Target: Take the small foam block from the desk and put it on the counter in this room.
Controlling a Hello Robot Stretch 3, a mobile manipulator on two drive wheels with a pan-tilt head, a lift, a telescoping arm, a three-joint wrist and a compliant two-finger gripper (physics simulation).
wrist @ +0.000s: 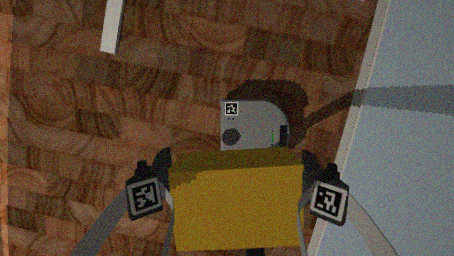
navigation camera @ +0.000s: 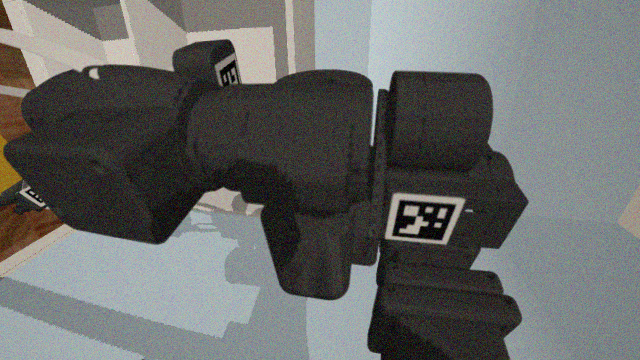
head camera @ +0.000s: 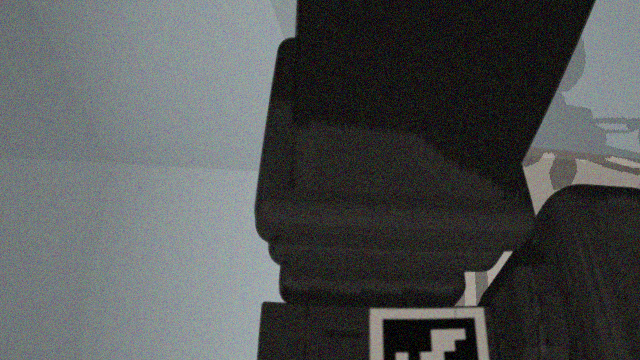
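Pixels of known places: gripper, fingertip midpoint: [wrist: 236, 166]; robot's base at its link origin: [wrist: 231, 131].
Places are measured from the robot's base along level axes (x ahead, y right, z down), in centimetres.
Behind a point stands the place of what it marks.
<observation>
The foam block [wrist: 237, 210] @[y 12.7, x -2.3, z -100.2 cm] [navigation camera: 5, 167] @[y 14.6, x -5.2, z -100.2 cm] is yellow. In the wrist view it spans the gap between the fingers at the lower middle; in the navigation view a sliver of it shows at the left edge. My gripper [wrist: 236, 166] @[y 14.5, x -2.2, z -96.6 cm] is shut on the block, one fingertip on each side, and holds it above the wooden floor. In the navigation view the gripper body hides most of the block, and one finger shows at lower left. Neither block nor fingers show in the head view, where the dark arm fills the middle. I cannot make out the desk or the counter.
My grey base [wrist: 255, 122] @[y 7.0, x -11.0, z -16.0 cm] shows beyond the block in the wrist view. A white bar [wrist: 112, 30] is at upper left, and a pale skirting [wrist: 364, 75] @[y 29.1, x -63.8, z -5.5 cm] runs along the blue wall at right. A white open shelf unit [navigation camera: 290, 45] @[y 75.7, x -7.2, z -105.0 cm] is behind the wrist in the navigation view.
</observation>
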